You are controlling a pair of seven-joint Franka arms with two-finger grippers.
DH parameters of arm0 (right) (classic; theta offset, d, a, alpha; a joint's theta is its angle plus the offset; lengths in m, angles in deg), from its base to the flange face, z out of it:
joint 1: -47.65 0.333 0 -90
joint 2: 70.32 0 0 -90
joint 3: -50.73 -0.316 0.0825 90
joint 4: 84.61 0 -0.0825 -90
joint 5: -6.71 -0.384 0 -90
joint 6: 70.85 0 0.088 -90
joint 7: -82.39 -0.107 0 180
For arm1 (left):
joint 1: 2.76 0.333 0 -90
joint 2: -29.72 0 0 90
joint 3: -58.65 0.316 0.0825 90
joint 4: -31.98 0 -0.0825 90
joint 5: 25.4 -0.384 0 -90
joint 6: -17.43 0 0.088 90
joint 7: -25.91 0.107 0 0
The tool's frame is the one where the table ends.
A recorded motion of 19 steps. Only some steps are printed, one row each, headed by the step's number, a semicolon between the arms.
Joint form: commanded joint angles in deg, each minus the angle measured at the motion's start. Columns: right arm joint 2, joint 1, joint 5, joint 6, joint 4, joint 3, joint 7; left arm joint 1, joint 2, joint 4, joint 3, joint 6, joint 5, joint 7.
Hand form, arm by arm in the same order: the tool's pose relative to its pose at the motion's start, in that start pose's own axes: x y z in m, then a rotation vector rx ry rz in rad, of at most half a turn. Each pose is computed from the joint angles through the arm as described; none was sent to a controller.
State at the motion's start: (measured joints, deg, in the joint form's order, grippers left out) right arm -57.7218 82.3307 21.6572 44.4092 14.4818 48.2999 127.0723; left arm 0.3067 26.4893 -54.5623 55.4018 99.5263 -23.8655 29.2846
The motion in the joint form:
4: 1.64 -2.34 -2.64 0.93 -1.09 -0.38 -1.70; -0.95 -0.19 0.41 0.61 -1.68 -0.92 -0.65
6: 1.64 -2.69 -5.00 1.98 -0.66 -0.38 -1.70; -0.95 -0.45 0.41 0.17 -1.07 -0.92 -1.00
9: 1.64 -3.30 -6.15 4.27 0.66 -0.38 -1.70; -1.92 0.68 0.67 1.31 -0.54 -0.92 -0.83
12: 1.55 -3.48 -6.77 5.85 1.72 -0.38 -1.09; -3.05 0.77 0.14 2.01 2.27 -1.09 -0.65
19: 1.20 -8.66 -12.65 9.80 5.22 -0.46 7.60; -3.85 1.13 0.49 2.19 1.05 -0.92 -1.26
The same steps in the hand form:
4: -0.0091 0.0157 0.0127 0.0313 0.0300 0.0817; -0.0045 0.0014 -0.0024 0.0146 -0.0197 -0.0076
6: -0.0095 0.0162 0.0152 0.0506 0.0630 0.1052; -0.0047 0.0057 -0.0055 0.0163 -0.0047 -0.0059
9: -0.0126 0.0173 0.0235 0.0527 0.0869 0.1224; 0.0029 0.0029 0.0017 0.0140 -0.0104 -0.0060
12: -0.0131 0.0160 0.0288 0.0519 0.1016 0.1186; 0.0091 0.0060 0.0025 0.0182 0.0275 0.0045
19: -0.0563 0.0343 0.0576 0.0942 0.1682 0.1063; 0.0090 0.0120 0.0050 0.0142 0.0061 0.0048

